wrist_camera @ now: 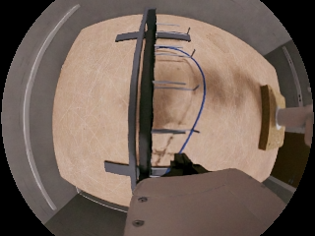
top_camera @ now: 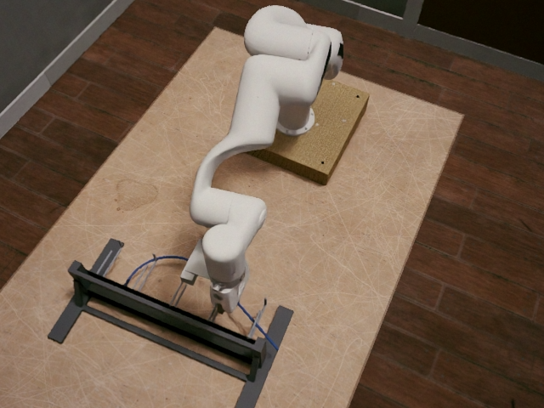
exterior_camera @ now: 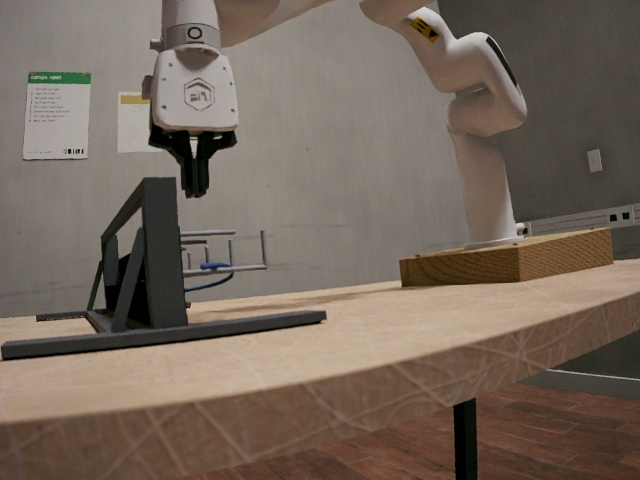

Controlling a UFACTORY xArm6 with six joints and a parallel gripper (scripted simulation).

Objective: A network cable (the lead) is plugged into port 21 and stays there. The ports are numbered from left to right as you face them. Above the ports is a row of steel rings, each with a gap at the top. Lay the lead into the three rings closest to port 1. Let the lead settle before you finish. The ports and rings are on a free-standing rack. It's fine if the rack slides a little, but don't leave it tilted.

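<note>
Right now my hand is 14 cm to the left of the dark grey rack, 10 cm above it and 6 cm short of it.
</note>
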